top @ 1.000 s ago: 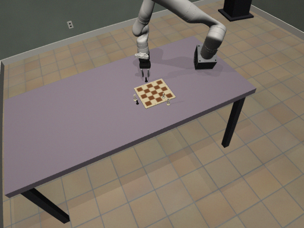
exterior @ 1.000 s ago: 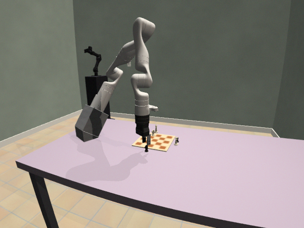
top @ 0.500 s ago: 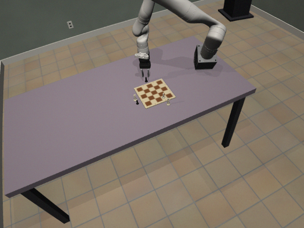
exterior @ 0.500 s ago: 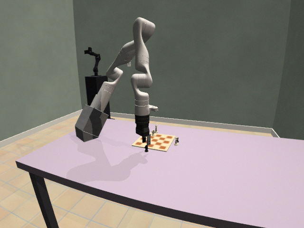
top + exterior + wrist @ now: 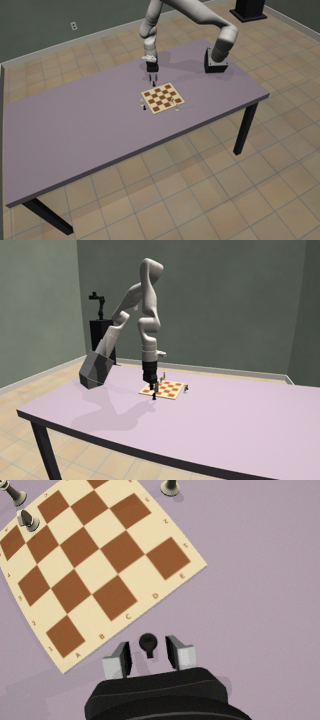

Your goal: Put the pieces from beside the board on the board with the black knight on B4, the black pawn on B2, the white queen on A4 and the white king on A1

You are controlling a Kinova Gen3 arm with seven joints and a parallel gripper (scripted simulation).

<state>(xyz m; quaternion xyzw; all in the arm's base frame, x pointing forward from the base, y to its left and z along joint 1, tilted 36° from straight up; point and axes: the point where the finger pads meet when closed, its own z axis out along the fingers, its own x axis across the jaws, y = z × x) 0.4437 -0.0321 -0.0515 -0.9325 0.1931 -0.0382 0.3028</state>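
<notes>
Right now my hand is 5 cm above the black knight. Also, from my hand: black pawn: 20 cm to the left, 11 cm ahead, 5 cm below; then chessboard: 14 cm to the left, 6 cm below, 2 cm behind.
</notes>
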